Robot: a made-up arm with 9 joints. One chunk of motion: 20 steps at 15 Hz.
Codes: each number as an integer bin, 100 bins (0 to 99) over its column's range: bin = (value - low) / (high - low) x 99, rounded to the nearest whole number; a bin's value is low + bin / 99 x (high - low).
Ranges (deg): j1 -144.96..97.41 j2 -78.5..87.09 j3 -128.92..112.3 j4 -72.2..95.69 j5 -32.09..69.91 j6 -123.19..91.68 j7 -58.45..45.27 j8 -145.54..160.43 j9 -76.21..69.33
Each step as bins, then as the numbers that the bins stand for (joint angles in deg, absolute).
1 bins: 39 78 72 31 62 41 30 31 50
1 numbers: -49.48 51.96 46.51 -19.63 31.79 -34.20 -27.02 -49.73 -2.70
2 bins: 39 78 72 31 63 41 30 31 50
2 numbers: -49.48 51.96 46.51 -19.63 32.82 -34.20 -27.02 -49.73 -2.70
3 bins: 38 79 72 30 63 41 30 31 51
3 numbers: -51.93 53.64 46.51 -21.32 32.82 -34.20 -27.02 -49.73 -1.23
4 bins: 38 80 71 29 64 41 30 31 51
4 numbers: -51.93 55.31 44.08 -23.02 33.85 -34.20 -27.02 -49.73 -1.23
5 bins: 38 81 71 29 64 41 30 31 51
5 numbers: -51.93 56.98 44.08 -23.02 33.85 -34.20 -27.02 -49.73 -1.23
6 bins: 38 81 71 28 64 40 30 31 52
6 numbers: -51.93 56.98 44.08 -24.72 33.85 -36.37 -27.02 -49.73 0.24
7 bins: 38 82 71 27 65 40 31 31 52
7 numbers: -51.93 58.66 44.08 -26.41 34.88 -36.37 -25.97 -49.73 0.24
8 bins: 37 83 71 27 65 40 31 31 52
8 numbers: -54.38 60.33 44.08 -26.41 34.88 -36.37 -25.97 -49.73 0.24
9 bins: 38 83 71 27 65 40 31 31 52
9 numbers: -51.93 60.33 44.08 -26.41 34.88 -36.37 -25.97 -49.73 0.24
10 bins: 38 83 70 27 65 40 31 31 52
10 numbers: -51.93 60.33 41.64 -26.41 34.88 -36.37 -25.97 -49.73 0.24
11 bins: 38 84 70 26 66 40 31 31 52
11 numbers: -51.93 62.00 41.64 -28.11 35.91 -36.37 -25.97 -49.73 0.24
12 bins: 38 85 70 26 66 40 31 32 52
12 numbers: -51.93 63.67 41.64 -28.11 35.91 -36.37 -25.97 -46.64 0.24
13 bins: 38 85 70 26 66 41 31 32 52
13 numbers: -51.93 63.67 41.64 -28.11 35.91 -34.20 -25.97 -46.64 0.24
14 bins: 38 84 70 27 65 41 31 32 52
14 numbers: -51.93 62.00 41.64 -26.41 34.88 -34.20 -25.97 -46.64 0.24
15 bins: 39 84 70 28 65 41 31 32 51
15 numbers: -49.48 62.00 41.64 -24.72 34.88 -34.20 -25.97 -46.64 -1.23
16 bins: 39 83 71 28 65 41 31 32 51
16 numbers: -49.48 60.33 44.08 -24.72 34.88 -34.20 -25.97 -46.64 -1.23
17 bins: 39 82 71 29 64 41 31 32 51
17 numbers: -49.48 58.66 44.08 -23.02 33.85 -34.20 -25.97 -46.64 -1.23
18 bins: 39 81 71 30 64 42 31 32 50
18 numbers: -49.48 56.98 44.08 -21.32 33.85 -32.03 -25.97 -46.64 -2.70
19 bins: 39 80 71 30 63 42 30 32 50
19 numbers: -49.48 55.31 44.08 -21.32 32.82 -32.03 -27.02 -46.64 -2.70
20 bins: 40 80 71 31 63 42 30 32 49
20 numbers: -47.03 55.31 44.08 -19.63 32.82 -32.03 -27.02 -46.64 -4.18
